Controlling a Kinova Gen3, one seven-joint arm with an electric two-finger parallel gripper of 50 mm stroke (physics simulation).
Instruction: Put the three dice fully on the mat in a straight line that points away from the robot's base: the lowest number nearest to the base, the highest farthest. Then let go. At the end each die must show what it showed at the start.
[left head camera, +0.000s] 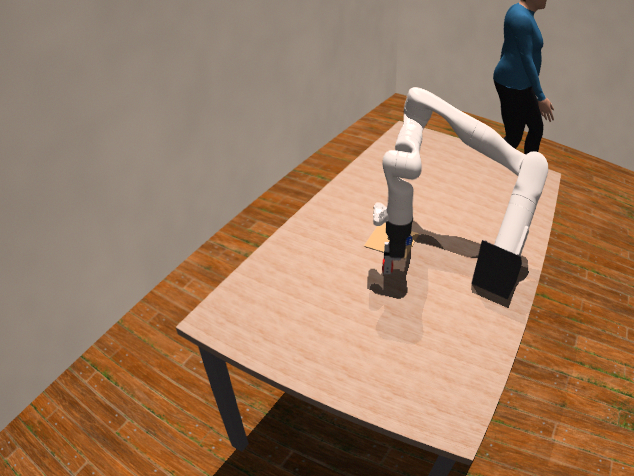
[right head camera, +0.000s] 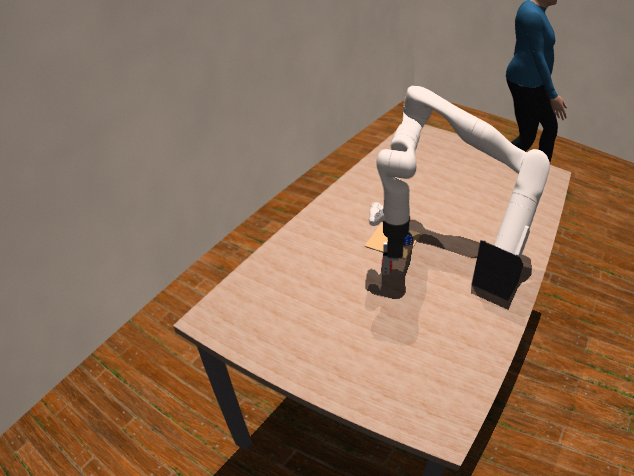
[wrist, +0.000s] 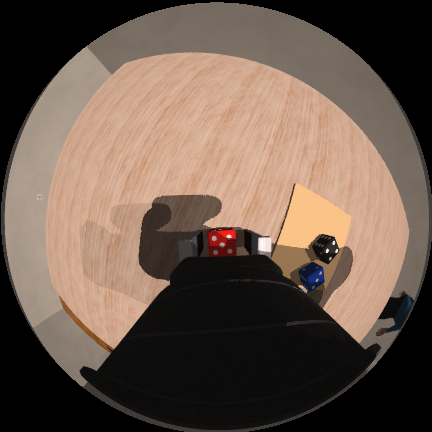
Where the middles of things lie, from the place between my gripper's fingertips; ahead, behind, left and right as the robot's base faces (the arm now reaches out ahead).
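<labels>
The tan mat (wrist: 308, 216) is 130 mm to the right of my hand, 60 mm ahead of it and 10 mm below it, and I can see the red die (wrist: 221, 241) too, which is 10 mm above my hand.
</labels>
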